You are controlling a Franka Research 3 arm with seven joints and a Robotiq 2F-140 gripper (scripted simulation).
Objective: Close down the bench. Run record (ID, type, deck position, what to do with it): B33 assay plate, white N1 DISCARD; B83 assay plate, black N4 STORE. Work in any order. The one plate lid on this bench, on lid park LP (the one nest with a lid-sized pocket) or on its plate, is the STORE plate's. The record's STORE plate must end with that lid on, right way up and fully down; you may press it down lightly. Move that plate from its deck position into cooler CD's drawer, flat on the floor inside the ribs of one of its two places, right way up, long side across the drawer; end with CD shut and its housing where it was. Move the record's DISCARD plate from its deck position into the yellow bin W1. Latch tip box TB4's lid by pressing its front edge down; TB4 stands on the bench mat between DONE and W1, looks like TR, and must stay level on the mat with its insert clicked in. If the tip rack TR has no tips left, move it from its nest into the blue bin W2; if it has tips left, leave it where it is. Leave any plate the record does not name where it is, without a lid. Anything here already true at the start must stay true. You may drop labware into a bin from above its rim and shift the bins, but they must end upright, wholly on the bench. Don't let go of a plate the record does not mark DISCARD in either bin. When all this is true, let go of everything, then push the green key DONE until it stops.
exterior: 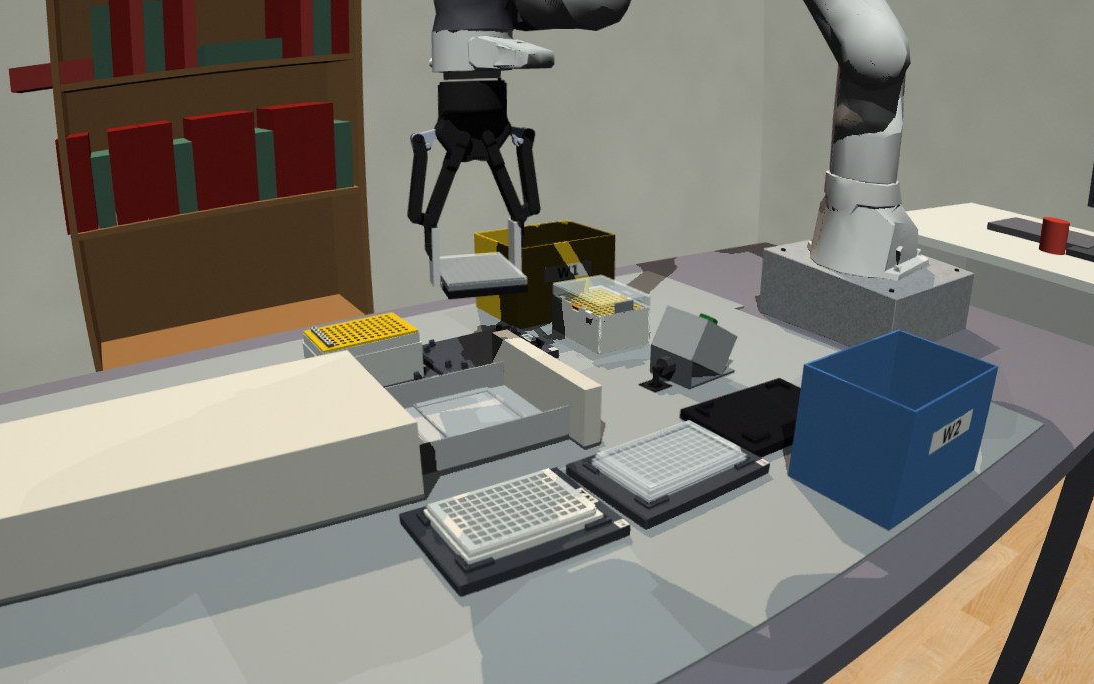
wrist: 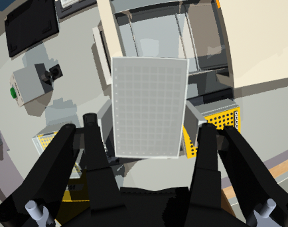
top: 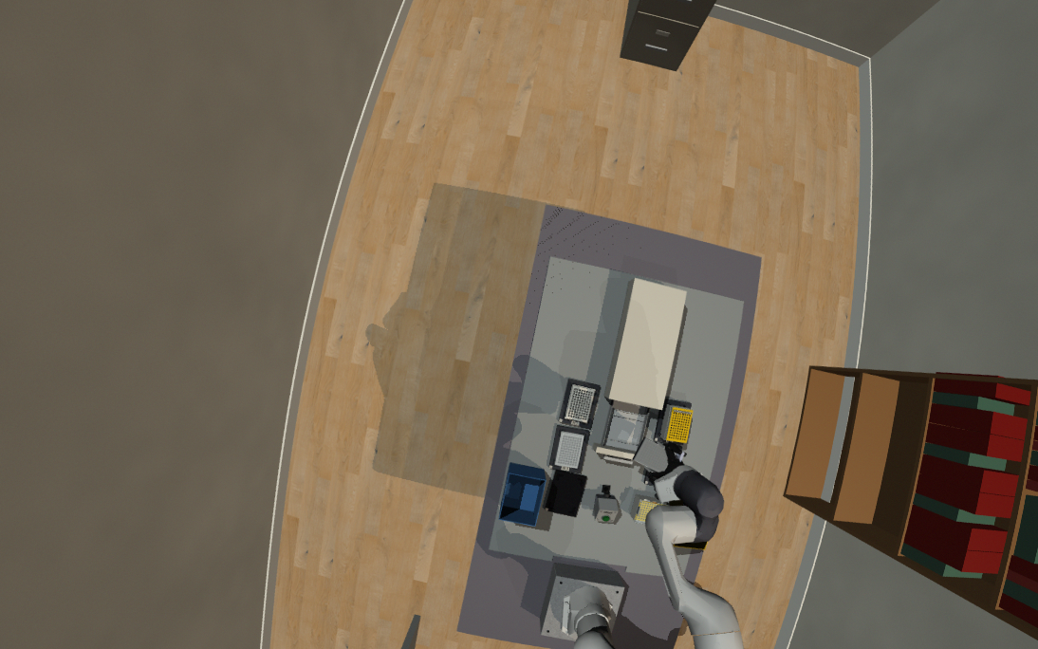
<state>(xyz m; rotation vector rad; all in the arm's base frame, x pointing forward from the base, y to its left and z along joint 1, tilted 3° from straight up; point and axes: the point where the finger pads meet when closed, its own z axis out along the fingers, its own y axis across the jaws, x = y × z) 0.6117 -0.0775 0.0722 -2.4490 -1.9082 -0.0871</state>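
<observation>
The cooler drawer lies 8 cm ahead of my hand, 9 cm to the left of it and 14 cm below it. From my hand the other things lie so: black plate (2 cm below); clear plate lid (1 cm below); tip rack TR (11 cm ahead, 10 cm to the right, 11 cm below).
</observation>
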